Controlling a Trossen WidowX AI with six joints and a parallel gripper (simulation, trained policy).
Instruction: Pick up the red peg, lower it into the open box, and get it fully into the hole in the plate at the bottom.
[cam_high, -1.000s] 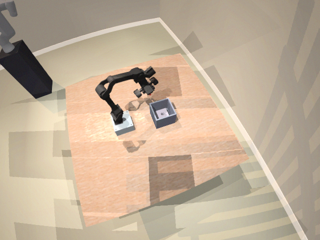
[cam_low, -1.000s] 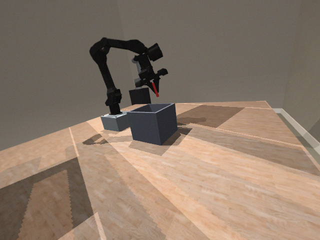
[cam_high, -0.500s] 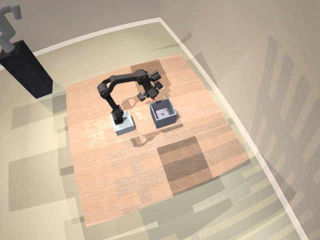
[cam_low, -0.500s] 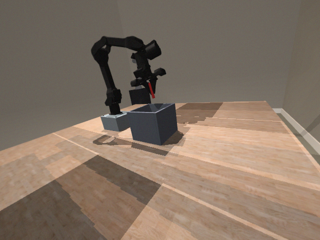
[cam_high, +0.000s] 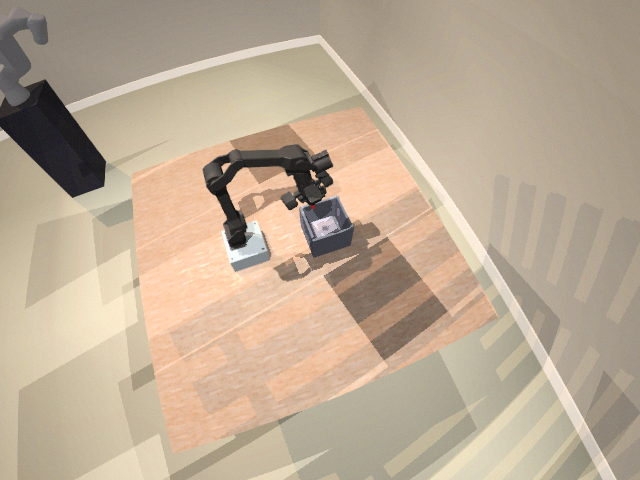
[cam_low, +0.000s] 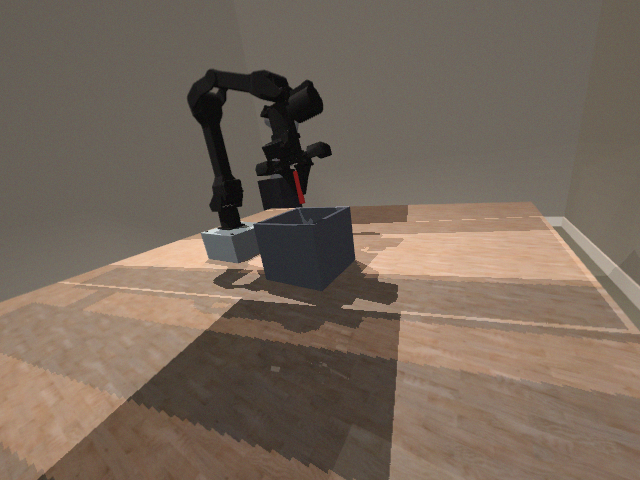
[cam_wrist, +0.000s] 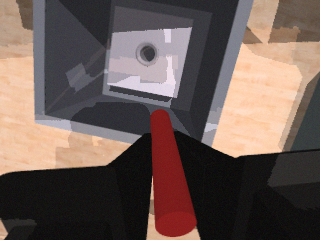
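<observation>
Now: the holed plate 4 cm ahead of my gripper tip, 5 cm to the right of it and 13 cm below it. The rest, counted from my gripper tip: red peg 2 cm above.
</observation>
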